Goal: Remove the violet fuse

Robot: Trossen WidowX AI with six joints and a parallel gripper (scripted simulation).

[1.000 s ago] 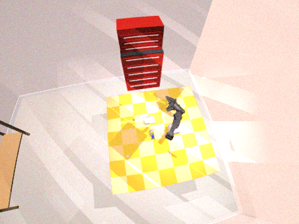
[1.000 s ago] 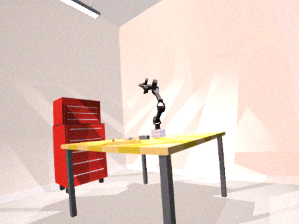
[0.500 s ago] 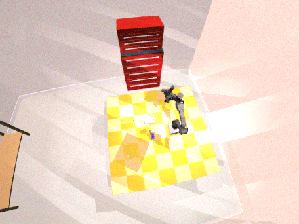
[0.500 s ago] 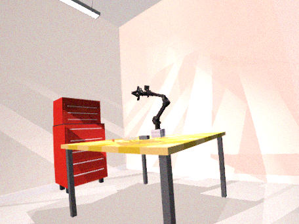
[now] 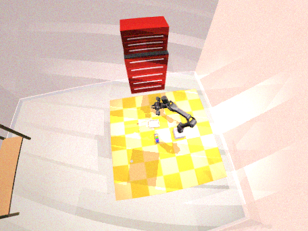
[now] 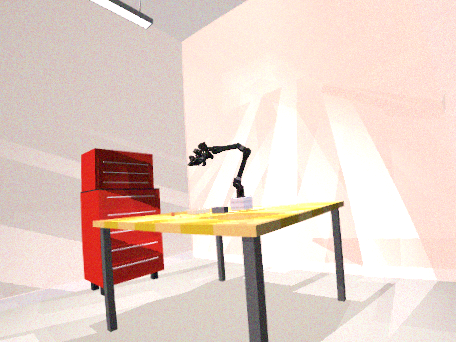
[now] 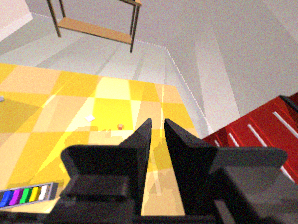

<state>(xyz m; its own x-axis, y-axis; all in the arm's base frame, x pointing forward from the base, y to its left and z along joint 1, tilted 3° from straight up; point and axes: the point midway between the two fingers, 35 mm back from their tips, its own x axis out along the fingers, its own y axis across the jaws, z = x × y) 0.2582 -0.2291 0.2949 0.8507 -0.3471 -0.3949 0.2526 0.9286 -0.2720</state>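
My gripper tip is now 33 cm above the violet fuse, 27 cm to the right of it and 1 cm past it.
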